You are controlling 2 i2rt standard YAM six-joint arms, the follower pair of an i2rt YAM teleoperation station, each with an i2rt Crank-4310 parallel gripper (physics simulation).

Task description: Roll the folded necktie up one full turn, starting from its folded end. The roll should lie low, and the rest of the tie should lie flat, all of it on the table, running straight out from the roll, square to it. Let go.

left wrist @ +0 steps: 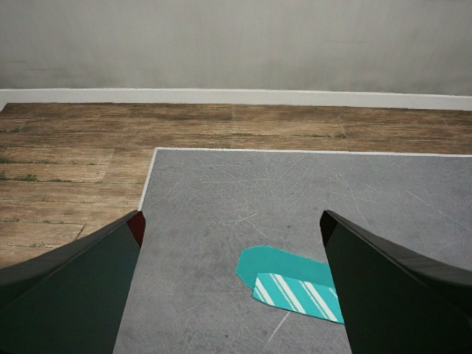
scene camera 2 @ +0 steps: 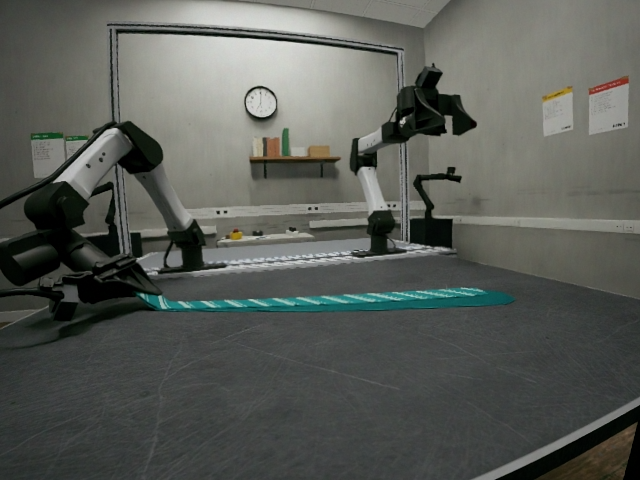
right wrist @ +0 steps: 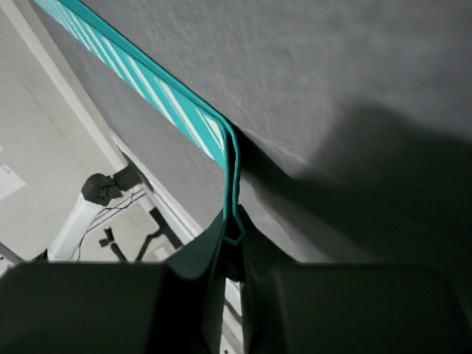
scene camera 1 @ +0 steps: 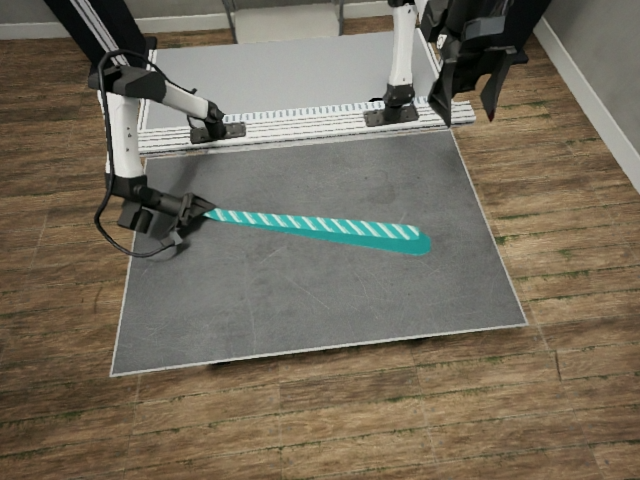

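The teal necktie with white stripes [scene camera 1: 310, 223] [scene camera 2: 320, 301] [left wrist: 295, 295] [right wrist: 150, 85] lies folded in two layers across the table [scene camera 1: 310, 310] [scene camera 2: 310, 387], its striped layer on top and its loose ends at the right in both scene views. My right gripper [scene camera 1: 209, 210] [scene camera 2: 149, 294] [right wrist: 233, 209] is shut on the folded end at the left. In the right wrist view that end bends up off the table between the fingertips, both layers pinched together. My left gripper [scene camera 1: 467, 116] [scene camera 2: 457, 126] [left wrist: 232, 214] is open and empty, high above the table's back right corner.
A white rail [scene camera 1: 310, 129] with the arm bases runs along the table's back edge. In scene camera 2 a wall shelf [scene camera 2: 294, 159] and a clock [scene camera 2: 260, 102] are far behind. My right forearm stands over the table's left edge.
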